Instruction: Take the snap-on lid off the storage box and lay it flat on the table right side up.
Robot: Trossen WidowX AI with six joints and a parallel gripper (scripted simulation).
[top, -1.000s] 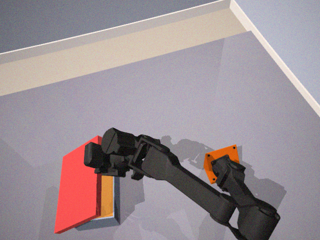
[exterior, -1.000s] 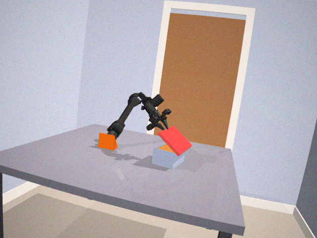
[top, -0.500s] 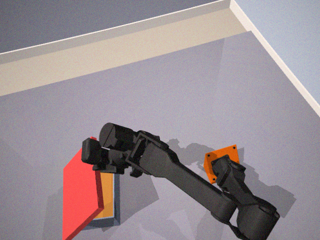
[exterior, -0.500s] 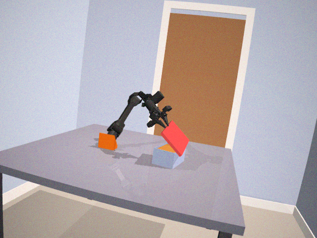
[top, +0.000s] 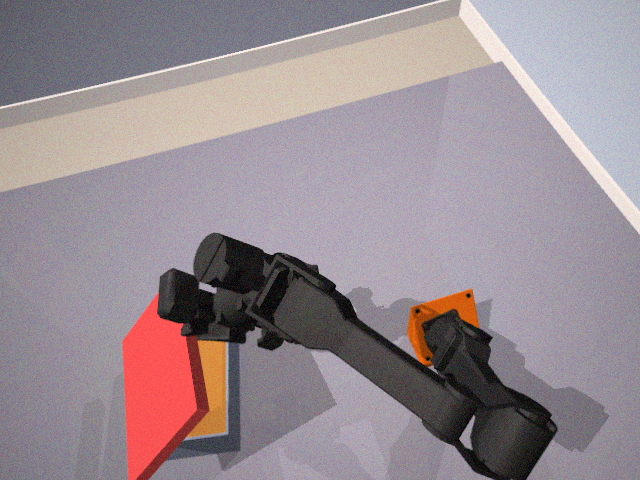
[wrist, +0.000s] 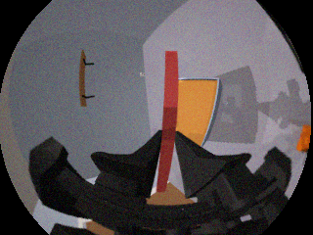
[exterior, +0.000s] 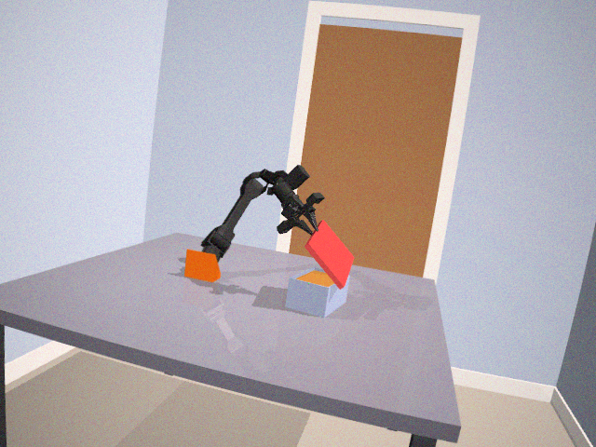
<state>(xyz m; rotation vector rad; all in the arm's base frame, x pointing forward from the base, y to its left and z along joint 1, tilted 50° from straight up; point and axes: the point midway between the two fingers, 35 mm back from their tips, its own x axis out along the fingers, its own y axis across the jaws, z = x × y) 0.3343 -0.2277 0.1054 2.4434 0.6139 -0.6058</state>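
Now: the red lid 6 cm ahead of my gripper tip, 5 cm below it and 1 cm to the left of it. From my gripper tip the other things lie so: storage box (19 cm below, 4 cm ahead, 1 cm to the right).
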